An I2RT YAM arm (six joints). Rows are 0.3 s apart.
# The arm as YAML. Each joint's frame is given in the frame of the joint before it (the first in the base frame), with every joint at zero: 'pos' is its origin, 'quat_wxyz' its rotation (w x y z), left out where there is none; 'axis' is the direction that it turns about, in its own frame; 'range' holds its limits. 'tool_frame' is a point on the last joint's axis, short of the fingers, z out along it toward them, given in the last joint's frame.
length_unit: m
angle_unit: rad
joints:
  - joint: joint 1
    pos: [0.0, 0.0, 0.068]
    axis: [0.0, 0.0, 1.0]
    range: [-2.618, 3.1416]
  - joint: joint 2
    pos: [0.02, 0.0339, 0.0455]
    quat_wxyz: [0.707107, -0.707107, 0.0, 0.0]
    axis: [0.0, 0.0, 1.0]
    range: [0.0, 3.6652]
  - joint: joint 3
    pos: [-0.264, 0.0, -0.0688]
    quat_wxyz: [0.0, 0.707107, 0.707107, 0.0]
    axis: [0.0, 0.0, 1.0]
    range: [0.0, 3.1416]
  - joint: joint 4
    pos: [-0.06, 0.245, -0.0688]
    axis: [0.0, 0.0, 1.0]
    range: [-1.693, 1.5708]
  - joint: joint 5
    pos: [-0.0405, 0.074, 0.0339]
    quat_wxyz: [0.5, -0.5, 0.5, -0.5]
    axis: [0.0, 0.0, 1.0]
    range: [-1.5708, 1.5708]
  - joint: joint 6
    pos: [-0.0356, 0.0, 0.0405]
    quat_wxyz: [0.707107, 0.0, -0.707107, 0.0]
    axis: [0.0, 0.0, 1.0]
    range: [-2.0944, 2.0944]
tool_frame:
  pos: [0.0, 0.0, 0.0]
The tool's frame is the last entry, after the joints.
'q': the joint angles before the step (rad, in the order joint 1, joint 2, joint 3, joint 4, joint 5, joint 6). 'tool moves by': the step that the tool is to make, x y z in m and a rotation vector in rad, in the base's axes. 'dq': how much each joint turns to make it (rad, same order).
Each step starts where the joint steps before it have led.
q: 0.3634, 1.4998, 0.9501, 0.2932, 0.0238, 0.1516
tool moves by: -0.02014, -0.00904, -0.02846, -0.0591, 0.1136, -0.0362
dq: 0.0003, -0.0481, -0.1072, -0.0680, 0.0393, -0.0026
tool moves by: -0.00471, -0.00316, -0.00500, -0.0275, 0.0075, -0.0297
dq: 0.0000, -0.0137, -0.0264, -0.0033, 0.0363, -0.0100
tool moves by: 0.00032, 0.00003, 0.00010, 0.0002, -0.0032, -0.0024
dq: 0.0000, 0.0011, 0.0000, 0.0041, 0.0026, 0.0001
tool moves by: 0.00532, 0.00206, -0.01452, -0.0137, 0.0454, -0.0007
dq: 0.0000, 0.0481, 0.0001, 0.0004, -0.0007, 0.0034
